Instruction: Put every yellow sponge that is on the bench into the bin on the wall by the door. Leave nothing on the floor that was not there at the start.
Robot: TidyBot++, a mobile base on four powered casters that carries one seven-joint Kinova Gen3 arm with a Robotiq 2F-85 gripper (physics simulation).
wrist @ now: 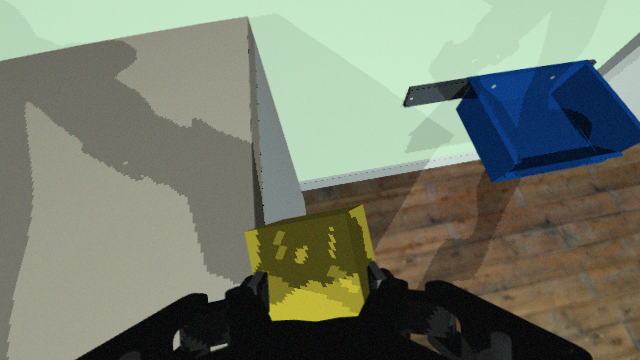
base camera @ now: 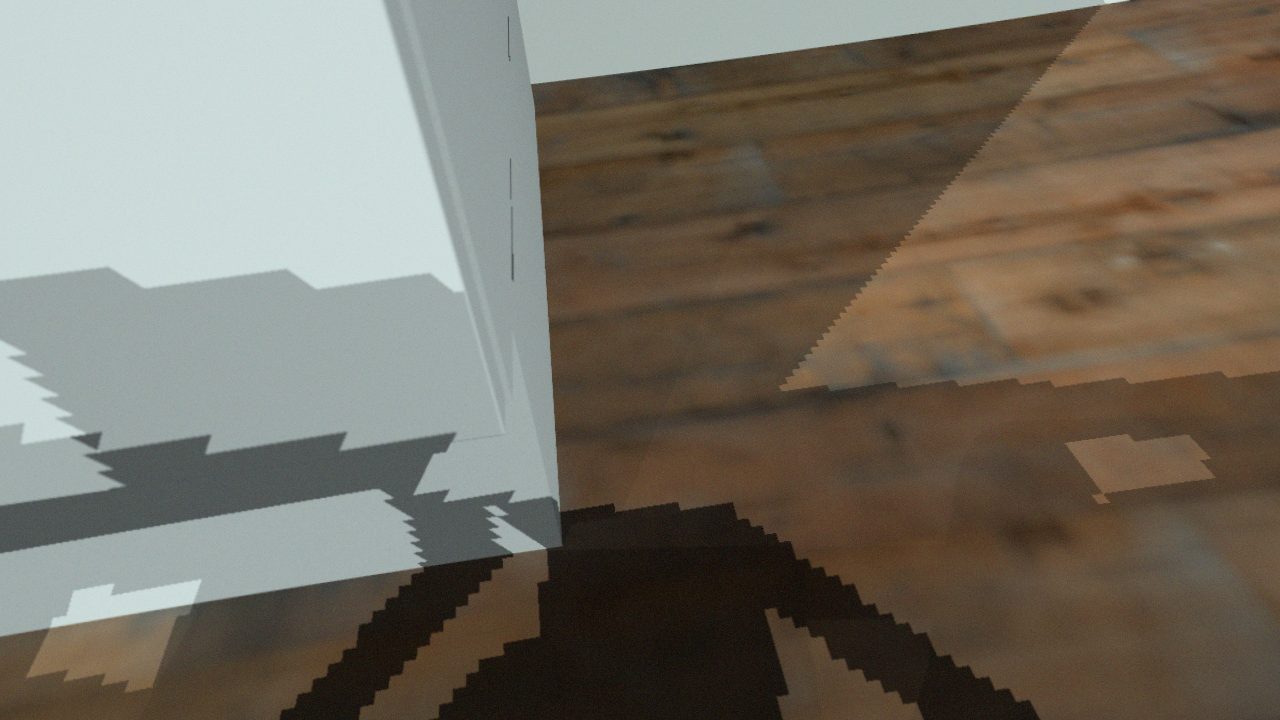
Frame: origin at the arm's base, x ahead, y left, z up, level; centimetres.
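Where they show: gripper, fingertip midpoint: (wrist: 318, 279).
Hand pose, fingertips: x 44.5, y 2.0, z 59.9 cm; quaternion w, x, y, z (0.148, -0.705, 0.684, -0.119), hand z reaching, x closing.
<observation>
After its pixels a point has its place.
My gripper (wrist: 318, 279) {x 44.5, y 2.0, z 59.9 cm} is shut on a yellow sponge (wrist: 312, 260) {x 45.3, y 2.2, z 63.1 cm}, which sits between the two fingertips at the bottom middle of the wrist view. The blue bin (wrist: 530, 120) {x 93.3, y -64.9, z 8.5 cm} is fixed to the pale green wall at the upper right of the wrist view, apart from the sponge. Its open top shows, with a dark shadow inside. The bench (wrist: 125, 215) {x 51.6, y 23.8, z 51.3 cm} fills the left of the wrist view, and its top shows no sponge in the part that is seen. The gripper, sponge and bin do not show in the base camera view.
A dark rail (wrist: 435, 93) {x 97.5, y -31.3, z 17.6 cm} runs along the wall (wrist: 350, 100) {x 94.8, y -5.6, z 18.8 cm} behind the bin. A white-grey cabinet side (base camera: 223, 161) {x 27.2, y 10.6, z -13.8 cm} stands close at the left of the base view, its corner beside the wooden floor (base camera: 716, 313) {x 51.8, y -2.5, z -39.7 cm} (wrist: 550, 240) {x 62.6, y -97.7, z -39.7 cm}. Shadows cross the floor.
</observation>
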